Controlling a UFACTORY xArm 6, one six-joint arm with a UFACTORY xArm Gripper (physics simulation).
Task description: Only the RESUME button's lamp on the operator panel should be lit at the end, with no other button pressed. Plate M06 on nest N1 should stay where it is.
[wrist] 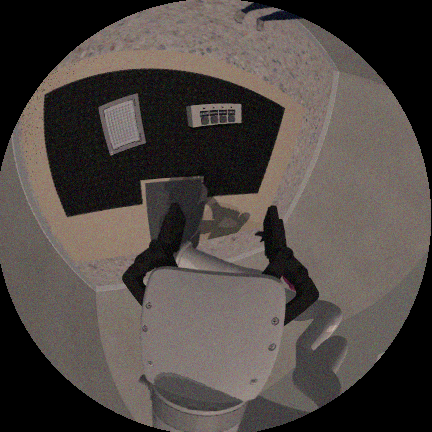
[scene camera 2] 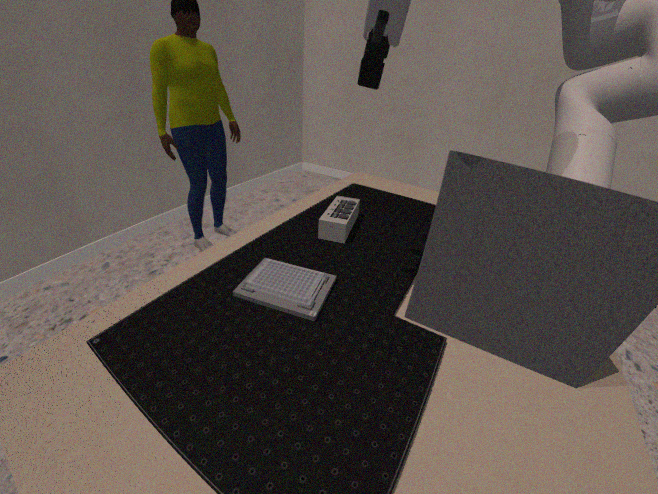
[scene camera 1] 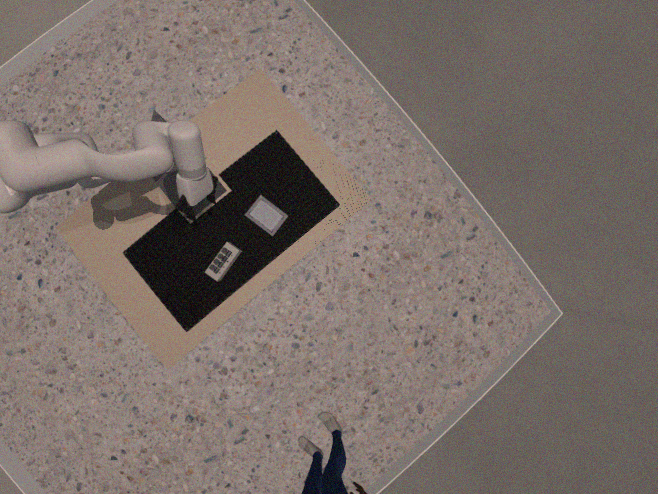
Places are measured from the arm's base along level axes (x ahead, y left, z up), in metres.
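Pixels of known places: gripper, between the fingertips: point(wrist: 222, 211) point(scene camera 2: 372, 70) point(scene camera 1: 201, 210); arm's base, origin of its link: point(wrist: 181, 256) point(scene camera 2: 565, 230).
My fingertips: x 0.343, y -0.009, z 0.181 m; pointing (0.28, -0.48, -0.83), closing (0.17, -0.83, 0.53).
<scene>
For each thing: its middle in the pictures, then the offset to it from my fingertips. Level surfaces: height alone.
- operator panel, middle of its body: point(scene camera 2: 340, 217) point(wrist: 214, 113) point(scene camera 1: 223, 261) dz -0.347, dx +0.097, dy -0.142 m
- pale gridded plate, middle of its body: point(scene camera 2: 286, 280) point(wrist: 120, 123) point(scene camera 1: 266, 215) dz -0.355, dx +0.076, dy +0.140 m
- low grey nest, middle of its body: point(scene camera 2: 286, 284) point(wrist: 121, 123) point(scene camera 1: 266, 215) dz -0.366, dx +0.076, dy +0.140 m
- black mat, height of its surface: dz -0.374 m
- tan table, height of its surface: dz -0.387 m
The operator panel point(scene camera 1: 237, 250) point(scene camera 2: 332, 231) point(wrist: 192, 116) is a pale box with a row of dark buttons on top, standing on the black mat. Its labels are too small to read, and no lit lamp can be made out. A pale gridded plate point(scene camera 1: 266, 214) point(scene camera 2: 287, 281) point(wrist: 121, 124) lies flat on a low grey nest point(scene camera 2: 313, 315) point(wrist: 142, 137); their labels cannot be read. My gripper point(scene camera 1: 204, 211) point(scene camera 2: 370, 83) point(wrist: 222, 211) is open and empty, its fingers wide apart. It hangs high above the table, beside the panel and plate and apart from both.
A large grey slanted block point(scene camera 2: 531, 265) point(wrist: 161, 195) stands at the arm-side edge of the black mat point(scene camera 1: 287, 170) point(scene camera 2: 297, 382) point(wrist: 90, 180), partly under the gripper. The mat lies on a tan table point(scene camera 1: 244, 101) point(scene camera 2: 504, 414) point(wrist: 110, 235). A person point(scene camera 2: 193, 85) stands beyond the table's far side.
</scene>
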